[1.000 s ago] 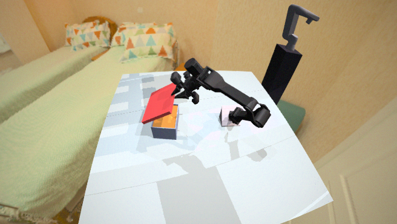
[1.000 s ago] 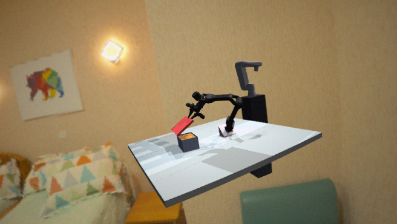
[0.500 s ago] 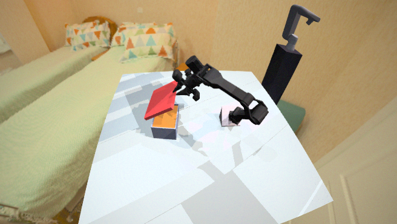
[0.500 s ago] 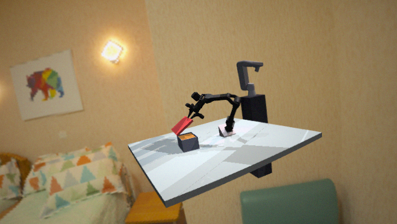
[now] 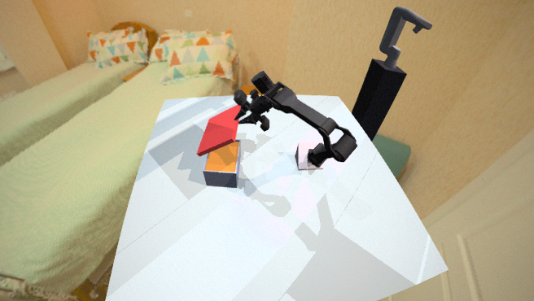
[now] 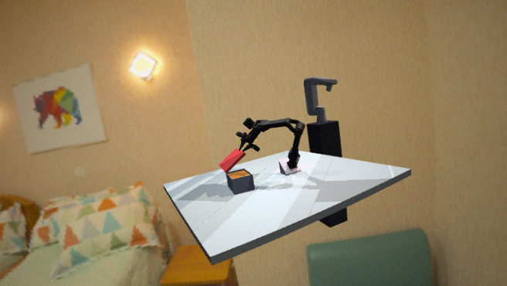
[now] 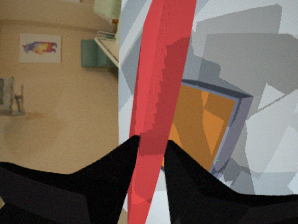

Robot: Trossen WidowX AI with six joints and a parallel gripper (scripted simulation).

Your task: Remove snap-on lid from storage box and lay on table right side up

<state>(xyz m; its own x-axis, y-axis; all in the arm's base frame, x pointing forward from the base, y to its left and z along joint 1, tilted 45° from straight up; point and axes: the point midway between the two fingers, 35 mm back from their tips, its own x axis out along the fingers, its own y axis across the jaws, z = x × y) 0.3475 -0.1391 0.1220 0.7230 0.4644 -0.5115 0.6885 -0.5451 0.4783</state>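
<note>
Now: gripper tip 70 mm short of the red lid and 40 mm above it. From my gripper tip the other things lie so: storage box (60 mm ahead, 60 mm to the left, 180 mm below).
</note>
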